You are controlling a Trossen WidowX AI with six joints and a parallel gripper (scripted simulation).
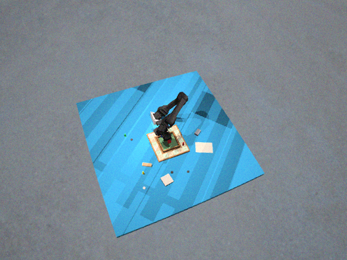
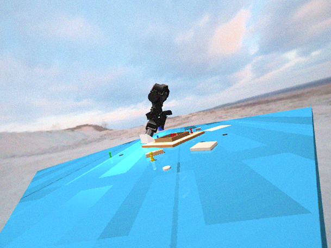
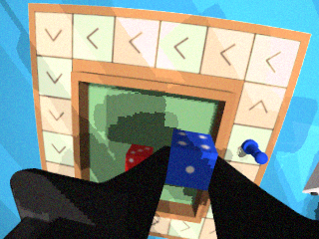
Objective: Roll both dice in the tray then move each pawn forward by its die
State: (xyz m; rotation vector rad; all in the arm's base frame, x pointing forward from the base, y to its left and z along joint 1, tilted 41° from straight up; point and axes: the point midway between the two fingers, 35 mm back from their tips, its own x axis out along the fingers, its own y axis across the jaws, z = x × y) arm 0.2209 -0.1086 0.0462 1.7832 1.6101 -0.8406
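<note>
Right now the red pawn is 140 mm to the left of my gripper tip, 110 mm ahead of it and 60 mm below it. Also, from my gripper tip: green tray: 80 mm below, 40 mm to the left, 40 mm ahead; then wooden block: 210 mm to the right, 160 mm ahead, 80 mm below; then blue pawn: 80 mm behind, 60 mm below, 20 mm to the left.
</note>
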